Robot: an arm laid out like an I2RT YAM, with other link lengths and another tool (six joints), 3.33 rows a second.
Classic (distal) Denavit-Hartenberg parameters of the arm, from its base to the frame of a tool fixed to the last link. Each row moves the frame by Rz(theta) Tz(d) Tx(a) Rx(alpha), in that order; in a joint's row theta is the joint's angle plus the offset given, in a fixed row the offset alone. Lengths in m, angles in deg.
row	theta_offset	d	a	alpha
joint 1	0.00	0.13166	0.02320	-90.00
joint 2	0.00	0.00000	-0.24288	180.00
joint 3	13.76	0.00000	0.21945	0.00
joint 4	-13.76	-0.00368	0.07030	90.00
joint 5	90.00	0.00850	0.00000	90.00
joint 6	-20.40	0.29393	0.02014	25.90
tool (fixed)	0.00	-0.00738	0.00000	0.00
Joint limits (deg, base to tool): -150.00..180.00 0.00..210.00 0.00..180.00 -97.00..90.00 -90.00..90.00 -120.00..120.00
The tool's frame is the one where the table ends.
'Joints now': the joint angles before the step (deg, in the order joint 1, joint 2, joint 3, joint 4, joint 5, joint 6). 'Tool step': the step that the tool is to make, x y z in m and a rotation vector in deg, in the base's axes. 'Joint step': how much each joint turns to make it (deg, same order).
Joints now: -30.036 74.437 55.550 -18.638 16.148 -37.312
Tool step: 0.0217 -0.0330 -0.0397 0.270 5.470 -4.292
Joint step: 1.090 15.934 7.905 2.578 5.694 1.692
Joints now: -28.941 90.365 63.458 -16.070 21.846 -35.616
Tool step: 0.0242 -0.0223 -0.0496 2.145 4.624 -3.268
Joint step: 0.702 15.870 10.660 -1.015 2.990 2.865
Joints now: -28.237 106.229 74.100 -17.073 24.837 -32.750
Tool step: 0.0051 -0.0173 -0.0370 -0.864 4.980 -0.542
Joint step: -0.175 9.230 4.535 1.552 2.651 -1.883
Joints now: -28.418 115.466 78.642 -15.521 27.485 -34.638
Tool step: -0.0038 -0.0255 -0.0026 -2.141 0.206 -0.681
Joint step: -2.442 2.350 0.303 4.293 0.428 -2.939
